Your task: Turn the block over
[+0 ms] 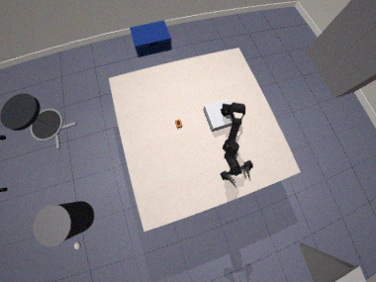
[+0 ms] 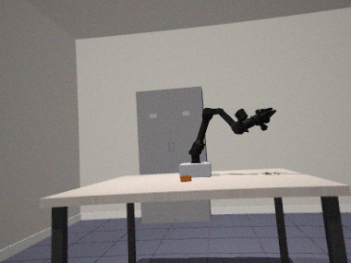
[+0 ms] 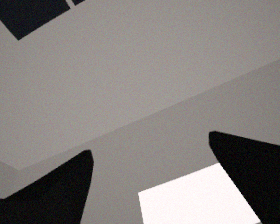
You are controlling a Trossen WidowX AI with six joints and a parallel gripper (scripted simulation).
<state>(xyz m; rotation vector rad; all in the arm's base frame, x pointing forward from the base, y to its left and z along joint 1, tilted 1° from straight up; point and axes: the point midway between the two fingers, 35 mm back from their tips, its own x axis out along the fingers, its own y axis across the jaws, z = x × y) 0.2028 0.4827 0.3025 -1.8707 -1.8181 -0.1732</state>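
My gripper tip is now 57 cm to the left of the orange block, 38 cm above it and 16 cm short of it.
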